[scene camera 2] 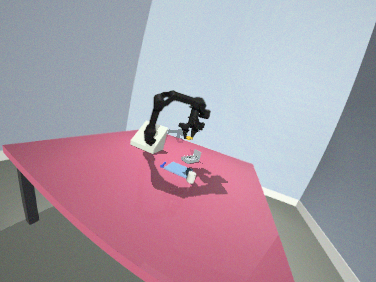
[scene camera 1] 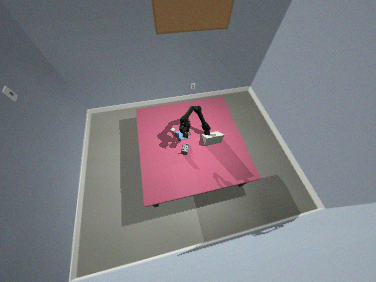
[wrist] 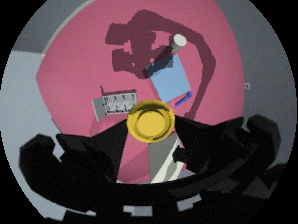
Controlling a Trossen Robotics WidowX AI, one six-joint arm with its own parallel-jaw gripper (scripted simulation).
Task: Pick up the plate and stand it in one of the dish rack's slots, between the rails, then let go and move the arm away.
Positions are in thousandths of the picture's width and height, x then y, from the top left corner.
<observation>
My gripper (wrist: 505,538) holds a yellow plate (wrist: 505,542). I also see a grey dish rack (wrist: 414,458) and a light blue mat (wrist: 562,337).
</observation>
